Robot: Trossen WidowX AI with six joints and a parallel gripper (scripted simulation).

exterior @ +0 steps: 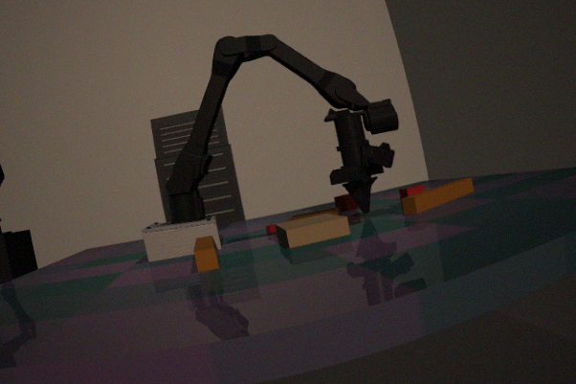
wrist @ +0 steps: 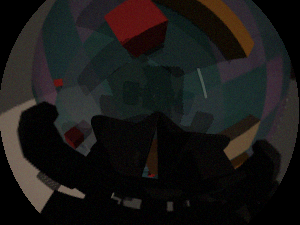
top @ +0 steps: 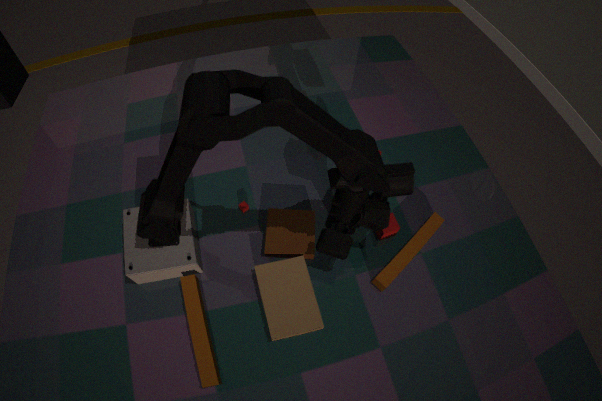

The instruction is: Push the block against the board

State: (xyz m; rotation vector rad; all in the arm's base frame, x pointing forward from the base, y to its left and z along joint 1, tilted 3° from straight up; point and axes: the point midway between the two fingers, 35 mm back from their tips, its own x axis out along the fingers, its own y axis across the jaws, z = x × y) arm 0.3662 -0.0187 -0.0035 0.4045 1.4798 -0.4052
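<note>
Right now my gripper tip is 11 cm past the brown square block and 1 cm below it. Round my gripper tip: tan board (13 cm behind, 13 cm to the right, 1 cm above).
</note>
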